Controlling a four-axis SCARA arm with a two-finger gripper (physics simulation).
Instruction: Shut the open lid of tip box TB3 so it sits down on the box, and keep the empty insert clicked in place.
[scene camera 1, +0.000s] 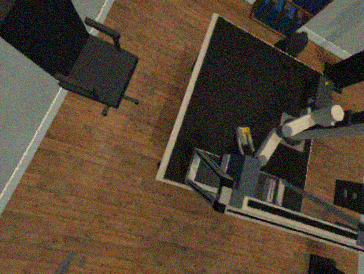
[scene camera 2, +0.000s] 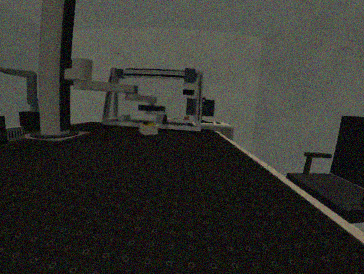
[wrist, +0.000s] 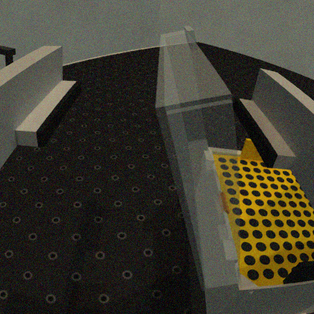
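Seen in the pictures: gripper, fingertip midpoint: (scene camera 1: 243, 137) (scene camera 2: 161, 113); arm's base at its link origin: (scene camera 2: 55, 136).
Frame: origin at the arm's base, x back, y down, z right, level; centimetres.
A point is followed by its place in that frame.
Tip box TB3 (scene camera 1: 240, 141) {y -9.2, x -53.4, z -28.9 cm} (scene camera 2: 148, 131) {y -4.0, x -51.1, z -15.9 cm} (wrist: 222, 298) stands on the dark perforated deck. In the wrist view its clear lid (wrist: 192, 75) is open and stands up steeply along the box's left edge. The yellow insert (wrist: 265, 210) lies inside the white rim and looks seated; its right side is cut off by the frame, and its far end is partly hidden by a finger. My gripper (wrist: 160, 74) is shut with nothing between its fingers, which show at the left and right of the wrist view. The lid's top shows between and beyond them, nearer the right finger; contact cannot be told.
The white gantry frame (scene camera 1: 300, 222) {y -52.1, x -48.2, z -65.5 cm} (scene camera 2: 200, 92) {y -33.0, x -83.4, z -52.9 cm} stands beside the box at the deck's end. The arm's column (scene camera 2: 50, 70) {y -34.8, x -3.7, z 6.6 cm} rises at the left in the second scene view. A pale edge (scene camera 1: 187, 97) {y 0.0, x -102.4, z -8.7 cm} (scene camera 2: 300, 192) {y 0.0, x -103.2, z 43.4 cm} borders the deck. A black chair (scene camera 1: 107, 70) (scene camera 2: 330, 185) stands beyond it.
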